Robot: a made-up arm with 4 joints. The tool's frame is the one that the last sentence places.
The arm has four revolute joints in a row. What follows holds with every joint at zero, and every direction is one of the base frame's. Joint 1 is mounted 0.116 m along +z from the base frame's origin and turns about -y. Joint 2 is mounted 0.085 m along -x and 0.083 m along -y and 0.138 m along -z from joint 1 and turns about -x. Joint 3 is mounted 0.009 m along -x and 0.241 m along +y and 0.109 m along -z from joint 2 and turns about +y. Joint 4 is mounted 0.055 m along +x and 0.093 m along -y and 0.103 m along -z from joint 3 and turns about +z. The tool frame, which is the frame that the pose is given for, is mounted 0.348 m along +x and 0.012 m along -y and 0.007 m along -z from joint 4; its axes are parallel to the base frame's.
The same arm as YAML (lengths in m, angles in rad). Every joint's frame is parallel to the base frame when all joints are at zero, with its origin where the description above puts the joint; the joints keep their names.
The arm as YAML. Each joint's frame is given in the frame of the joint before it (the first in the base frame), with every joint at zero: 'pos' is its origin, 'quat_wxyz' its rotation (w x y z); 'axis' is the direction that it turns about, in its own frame. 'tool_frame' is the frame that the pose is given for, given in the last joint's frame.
length_unit: m
angle_unit: rad
joints:
  - joint: joint 1
    pos: [0.0, 0.0, 0.116]
    quat_wxyz: [1.0, 0.0, 0.0, 0.0]
    axis: "-y"
  - joint: joint 2
    pos: [-0.085, -0.083, -0.138]
    quat_wxyz: [1.0, 0.0, 0.0, 0.0]
    axis: "-x"
  - joint: joint 3
    pos: [-0.009, 0.241, -0.109]
    quat_wxyz: [1.0, 0.0, 0.0, 0.0]
    axis: "+y"
  - joint: joint 4
    pos: [0.055, -0.093, -0.103]
    quat_wxyz: [1.0, 0.0, 0.0, 0.0]
    axis: "+z"
tool_frame:
  pos: [0.348, -0.012, -0.007]
  quat_wxyz: [1.0, 0.0, 0.0, 0.0]

